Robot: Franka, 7 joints.
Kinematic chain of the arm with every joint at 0, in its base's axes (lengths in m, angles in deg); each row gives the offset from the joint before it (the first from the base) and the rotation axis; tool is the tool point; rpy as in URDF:
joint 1: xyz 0 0 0.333 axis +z
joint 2: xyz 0 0 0 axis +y
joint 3: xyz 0 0 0.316 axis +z
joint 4: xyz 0.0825 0 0 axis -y
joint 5: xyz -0.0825 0 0.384 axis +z
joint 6: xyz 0 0 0 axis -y
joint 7: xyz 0.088 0 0 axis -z
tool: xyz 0 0 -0.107 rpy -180 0 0
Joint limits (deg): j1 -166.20..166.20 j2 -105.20..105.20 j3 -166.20..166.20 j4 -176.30..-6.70 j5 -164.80..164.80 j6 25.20..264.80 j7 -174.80..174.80
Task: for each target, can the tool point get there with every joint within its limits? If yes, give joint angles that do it. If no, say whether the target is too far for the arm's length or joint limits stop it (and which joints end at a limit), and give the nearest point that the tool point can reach.
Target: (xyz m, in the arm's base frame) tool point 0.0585 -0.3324 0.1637
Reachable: yes | joints -36.86 42.92 -57.00 -156.73 -63.90 241.53 -138.79
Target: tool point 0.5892 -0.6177 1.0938
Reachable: no: too far | nearest point 0.4420 -0.4634 0.9038 | short by 0.286 m
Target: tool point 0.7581 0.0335 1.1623
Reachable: no: too far | nearest point 0.5786 0.0256 0.9659 | short by 0.266 m
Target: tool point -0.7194 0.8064 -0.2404
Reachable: no: too far | nearest point -0.5045 0.5655 -0.0691 | short by 0.365 m
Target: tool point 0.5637 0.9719 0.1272
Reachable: no: too far | nearest point 0.4234 0.7300 0.1784 | short by 0.284 m
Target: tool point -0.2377 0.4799 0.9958
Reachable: yes | joints -94.56 -23.00 -121.71 -36.45 -33.54 144.40 -76.34
